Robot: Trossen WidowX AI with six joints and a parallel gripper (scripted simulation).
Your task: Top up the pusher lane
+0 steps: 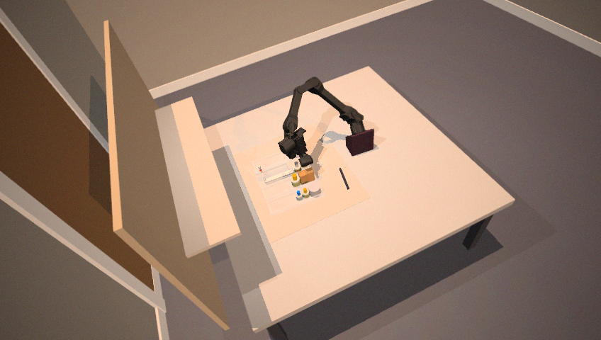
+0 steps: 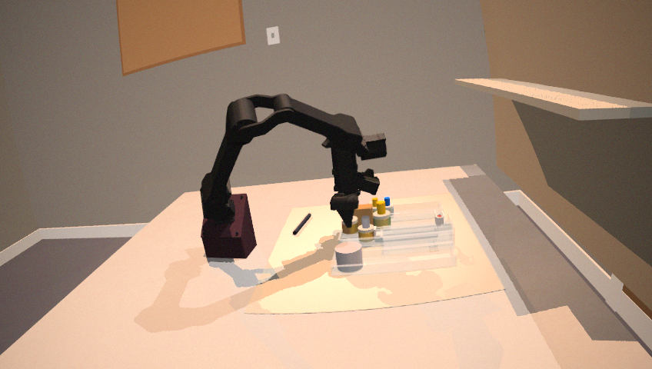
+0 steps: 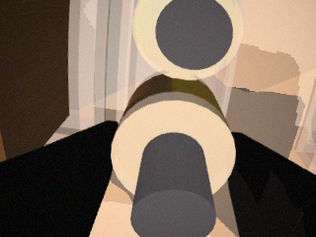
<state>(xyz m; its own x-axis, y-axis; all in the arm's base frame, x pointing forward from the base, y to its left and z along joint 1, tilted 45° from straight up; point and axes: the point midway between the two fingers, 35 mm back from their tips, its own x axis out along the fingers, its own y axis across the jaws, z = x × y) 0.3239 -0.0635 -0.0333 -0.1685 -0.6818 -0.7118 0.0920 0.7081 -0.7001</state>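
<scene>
The orange box is 80 mm to the left of my gripper tip, 20 mm below it and 20 mm ahead of it. The rest, counted from my gripper tip: black pen 170 mm to the left, 140 mm behind, 50 mm below; clear lane 140 mm ahead, 40 mm to the right, 40 mm below.
</scene>
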